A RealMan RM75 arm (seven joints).
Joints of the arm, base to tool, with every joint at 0 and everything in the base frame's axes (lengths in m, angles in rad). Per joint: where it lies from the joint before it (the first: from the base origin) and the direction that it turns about. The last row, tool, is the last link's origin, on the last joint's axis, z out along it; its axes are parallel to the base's.
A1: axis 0 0 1 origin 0.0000 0.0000 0.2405
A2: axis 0 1 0 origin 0.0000 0.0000 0.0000
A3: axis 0 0 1 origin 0.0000 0.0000 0.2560
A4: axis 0 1 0 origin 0.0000 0.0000 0.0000
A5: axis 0 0 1 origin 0.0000 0.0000 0.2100
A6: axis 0 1 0 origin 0.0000 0.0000 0.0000
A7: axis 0 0 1 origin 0.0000 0.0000 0.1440
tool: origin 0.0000 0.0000 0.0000
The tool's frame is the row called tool.
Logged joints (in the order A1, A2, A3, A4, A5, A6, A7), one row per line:
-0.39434, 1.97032, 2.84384, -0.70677, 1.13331, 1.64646, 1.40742
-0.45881, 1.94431, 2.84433, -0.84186, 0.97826, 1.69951, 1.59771
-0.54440, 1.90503, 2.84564, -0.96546, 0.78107, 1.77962, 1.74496
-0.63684, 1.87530, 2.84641, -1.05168, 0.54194, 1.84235, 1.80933
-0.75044, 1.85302, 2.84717, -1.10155, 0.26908, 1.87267, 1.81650
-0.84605, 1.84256, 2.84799, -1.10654, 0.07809, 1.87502, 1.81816
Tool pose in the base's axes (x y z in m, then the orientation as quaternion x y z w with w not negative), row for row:
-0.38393, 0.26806, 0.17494, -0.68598, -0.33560, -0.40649, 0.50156
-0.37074, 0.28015, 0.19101, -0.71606, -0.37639, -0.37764, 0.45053
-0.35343, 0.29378, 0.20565, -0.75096, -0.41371, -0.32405, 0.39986
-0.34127, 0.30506, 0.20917, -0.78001, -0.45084, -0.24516, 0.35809
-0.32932, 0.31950, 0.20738, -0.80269, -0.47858, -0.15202, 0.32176
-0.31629, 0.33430, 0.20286, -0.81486, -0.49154, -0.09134, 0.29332
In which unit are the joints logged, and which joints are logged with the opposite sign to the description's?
The joints are logged in radians. Opposite sign: A2, A5, A7.
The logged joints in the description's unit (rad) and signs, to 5 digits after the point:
-0.39434, -1.97032, 2.84384, -0.70677, -1.13331, 1.64646, -1.40742
-0.45881, -1.94431, 2.84433, -0.84186, -0.97826, 1.69951, -1.59771
-0.54440, -1.90503, 2.84564, -0.96546, -0.78107, 1.77962, -1.74496
-0.63684, -1.87530, 2.84641, -1.05168, -0.54194, 1.84235, -1.80933
-0.75044, -1.85302, 2.84717, -1.10155, -0.26908, 1.87267, -1.81650
-0.84605, -1.84256, 2.84799, -1.10654, -0.07809, 1.87502, -1.81816

